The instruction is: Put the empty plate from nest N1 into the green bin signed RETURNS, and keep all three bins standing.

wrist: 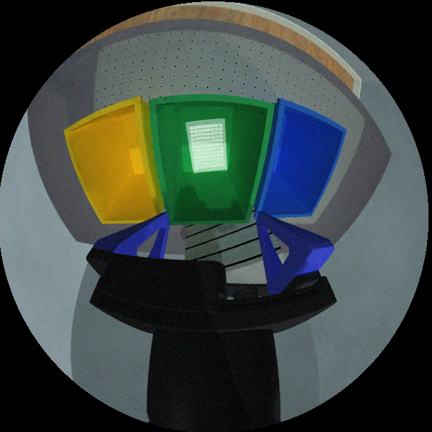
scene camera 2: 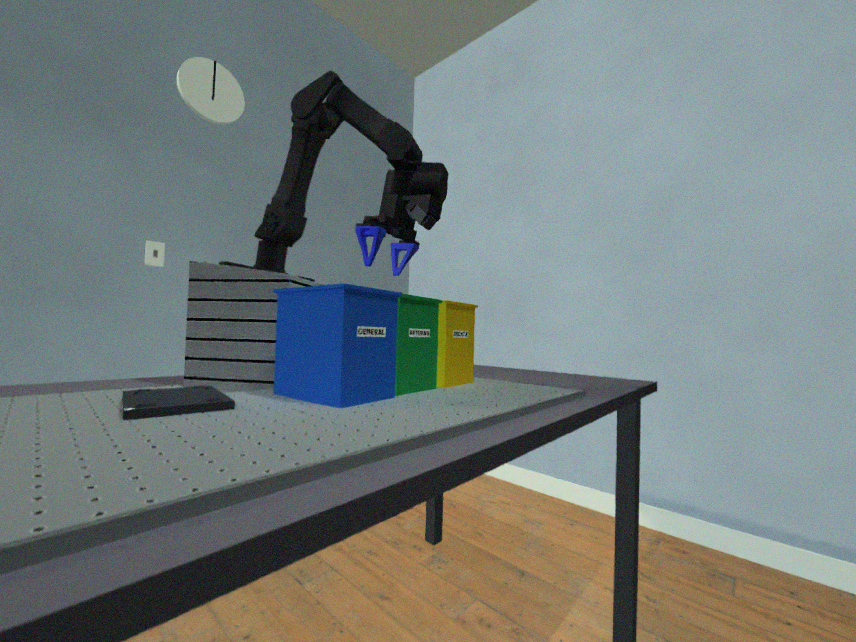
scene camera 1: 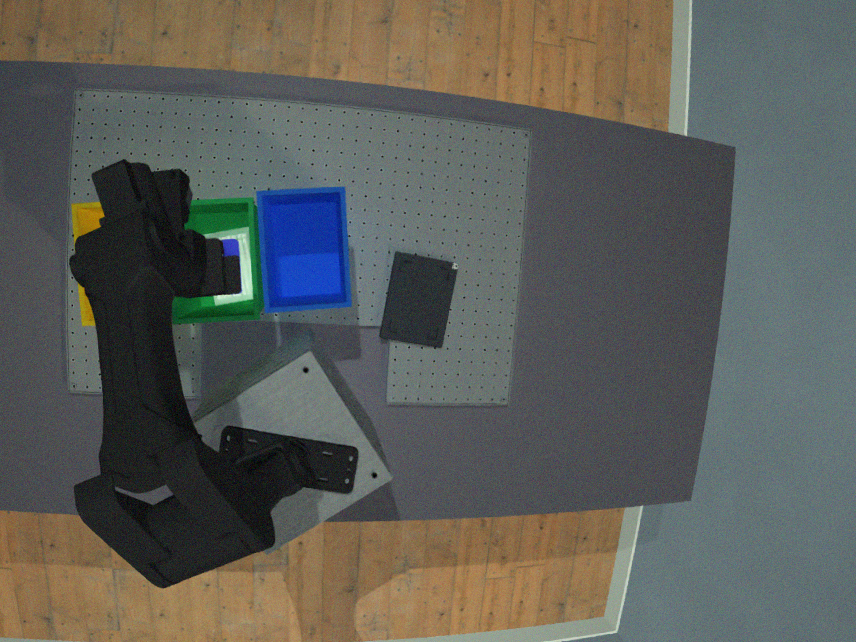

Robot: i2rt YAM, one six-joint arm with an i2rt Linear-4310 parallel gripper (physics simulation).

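Pixels of known places: gripper, between the fingertips: (scene camera 2: 382,271) (scene camera 1: 203,275); arm's base, origin of its link: (scene camera 2: 268,275) (scene camera 1: 288,459).
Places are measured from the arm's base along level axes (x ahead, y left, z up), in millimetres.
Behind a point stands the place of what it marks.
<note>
The white plate (scene camera 1: 245,272) {x 242, y 127, z -229 mm} (wrist: 207,146) lies low inside the green bin (scene camera 1: 224,201) {x 350, y 156, z -55 mm} (scene camera 2: 417,359) {x 345, y 174, z -173 mm} (wrist: 212,98), with bin floor showing around it in the wrist view. My gripper (scene camera 1: 231,248) (scene camera 2: 382,269) {x 243, y 156, z 3 mm} (wrist: 212,216) is open, its blue fingers apart above the bins' rims, with nothing between them. The arm partly covers the green bin and plate in scene camera 1. The blue bin (scene camera 1: 347,248) {x 316, y -35, z -55 mm} (scene camera 2: 309,345) {x 326, y -28, z -147 mm} (wrist: 312,114) and the yellow bin (scene camera 1: 88,221) {x 285, y 367, z -96 mm} (scene camera 2: 456,359) {x 321, y 300, z -178 mm} (wrist: 102,111) stand upright on either side of the green one. No sign reading N1 is legible.
A flat dark block (scene camera 1: 418,299) {x 252, y -191, z -223 mm} (scene camera 2: 177,400) {x 292, y -196, z -223 mm} lies on the perforated board (scene camera 1: 456,179) {x 486, y -219, z -234 mm} (scene camera 2: 276,442) {x 513, y -134, z -235 mm} (wrist: 200,60), apart from the blue bin. The arm's grey pedestal (scene camera 1: 276,400) {x 83, y 30, z -10 mm} (scene camera 2: 228,331) {x 68, y -92, z -131 mm} stands close to the bins.
</note>
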